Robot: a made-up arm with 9 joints. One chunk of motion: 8 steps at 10 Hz.
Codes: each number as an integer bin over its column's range. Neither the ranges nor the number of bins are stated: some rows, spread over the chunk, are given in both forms.
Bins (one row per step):
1: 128 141 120 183 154 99
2: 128 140 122 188 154 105
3: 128 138 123 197 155 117
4: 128 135 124 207 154 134
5: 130 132 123 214 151 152
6: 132 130 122 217 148 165
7: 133 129 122 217 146 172
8: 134 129 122 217 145 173
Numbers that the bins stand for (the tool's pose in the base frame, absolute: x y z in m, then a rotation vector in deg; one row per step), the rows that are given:
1: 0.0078 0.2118 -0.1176 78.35 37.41 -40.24
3: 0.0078 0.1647 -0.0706 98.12 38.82 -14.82
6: 0.0706 0.0392 -0.0863 126.35 28.94 52.94
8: 0.1020 0.0235 -0.0863 126.35 24.71 64.24
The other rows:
2: 0.0078 0.1961 -0.0863 85.41 37.41 -31.76
4: 0.0078 0.1176 -0.0549 112.24 37.41 9.18
5: 0.0392 0.0706 -0.0706 122.12 33.18 34.59
7: 0.0863 0.0235 -0.0863 126.35 26.12 62.82

